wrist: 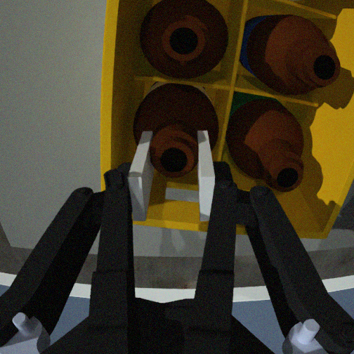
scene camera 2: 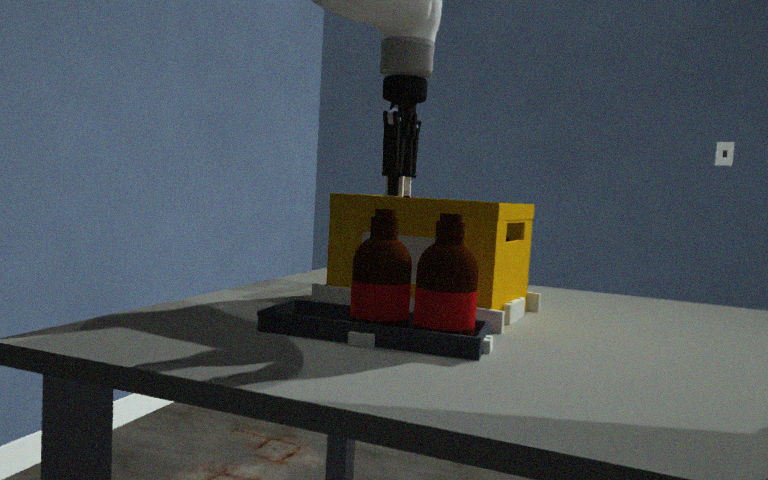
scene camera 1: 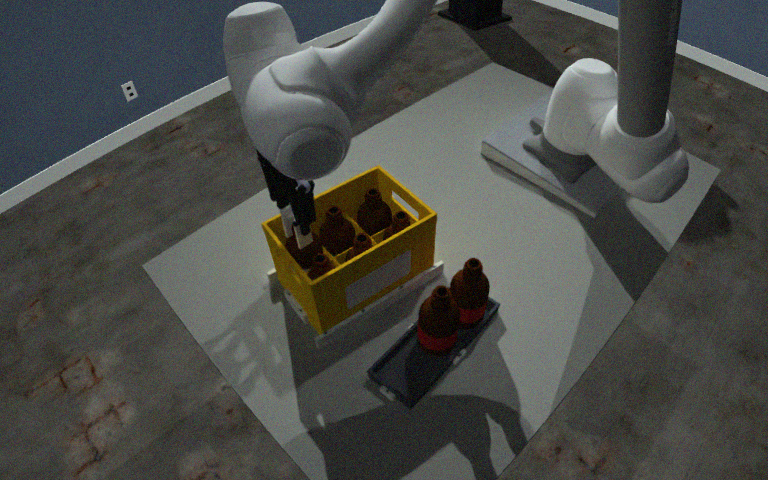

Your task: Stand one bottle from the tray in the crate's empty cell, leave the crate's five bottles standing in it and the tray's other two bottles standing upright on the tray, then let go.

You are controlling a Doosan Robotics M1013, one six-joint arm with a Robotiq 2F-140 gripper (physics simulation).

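Frame: origin at the arm's base, x left, y down, z back, level; metres.
Seen in the pictures: gripper, fingertip midpoint: (scene camera 1: pixel 299 238); arm's base, origin of the base link: (scene camera 1: pixel 565 151).
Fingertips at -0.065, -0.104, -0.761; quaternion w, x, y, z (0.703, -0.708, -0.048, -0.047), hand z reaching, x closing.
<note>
Pixels of each thing's top centre, then the offset from my fingertips to it, as dx, dy, dz.
- brown bottle, middle of its top: (scene camera 1: pixel 298 223) -0.001, -0.037, +0.005
- dark tray, middle of its top: (scene camera 2: pixel 376 316) (scene camera 1: pixel 437 336) +0.272, +0.115, +0.118
My gripper (scene camera 1: pixel 295 230) (scene camera 2: pixel 398 189) (wrist: pixel 175 148) is shut on the neck of a brown bottle (scene camera 1: pixel 303 253) (wrist: pixel 175 112). This bottle is upright inside a corner cell of the yellow crate (scene camera 1: pixel 424 243) (scene camera 2: pixel 515 277) (wrist: pixel 108 100); its base is hidden, so I cannot tell whether it touches the crate floor. The crate's other bottles stand in their cells, among them one bottle (scene camera 1: pixel 336 229) beside the held one and another bottle (scene camera 1: pixel 321 266) in the adjoining corner. Two red-labelled bottles, one (scene camera 1: pixel 438 316) (scene camera 2: pixel 380 260) and another (scene camera 1: pixel 471 288) (scene camera 2: pixel 447 266), stand upright on the dark tray (scene camera 1: pixel 402 376) (scene camera 2: pixel 294 325).
The crate walls rise around the held bottle, and thin yellow dividers (wrist: pixel 227 115) separate the cells. Pale blocks (scene camera 2: pixel 489 319) line the crate's base. The arm's base plate (scene camera 1: pixel 521 133) is at the table's far right in scene camera 1.
</note>
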